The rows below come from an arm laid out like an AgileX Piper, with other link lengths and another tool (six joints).
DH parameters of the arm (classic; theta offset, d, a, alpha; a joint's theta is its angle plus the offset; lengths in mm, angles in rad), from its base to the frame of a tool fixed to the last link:
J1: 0 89.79 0 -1.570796
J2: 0.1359 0 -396.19 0
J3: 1.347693 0 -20.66 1.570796
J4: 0 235.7 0 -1.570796
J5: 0 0 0 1.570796
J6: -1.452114 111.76 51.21 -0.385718
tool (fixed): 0 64.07 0 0
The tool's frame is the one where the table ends.
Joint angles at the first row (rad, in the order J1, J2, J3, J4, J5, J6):
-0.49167 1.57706 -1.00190 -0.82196 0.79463 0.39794
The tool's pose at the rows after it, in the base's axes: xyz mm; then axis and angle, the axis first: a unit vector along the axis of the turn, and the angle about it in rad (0 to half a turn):
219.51, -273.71, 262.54, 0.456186, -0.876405, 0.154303, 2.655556
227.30, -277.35, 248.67, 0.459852, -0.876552, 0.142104, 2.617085
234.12, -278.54, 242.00, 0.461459, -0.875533, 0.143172, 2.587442
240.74, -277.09, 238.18, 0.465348, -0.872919, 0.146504, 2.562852
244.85, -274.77, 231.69, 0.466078, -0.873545, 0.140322, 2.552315
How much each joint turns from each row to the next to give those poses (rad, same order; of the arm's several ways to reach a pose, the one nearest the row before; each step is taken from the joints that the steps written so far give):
0.00178 0.05671 0.00001 -0.03665 0.00726 0.03733
0.00839 0.05070 -0.00003 -0.02647 0.01059 0.02819
0.01546 0.03188 0.00002 -0.03873 0.01179 0.03976
0.02062 0.02195 -0.00002 -0.03086 0.01435 0.03057
0.01254 0.01992 0.00003 -0.00106 0.00872 0.01583

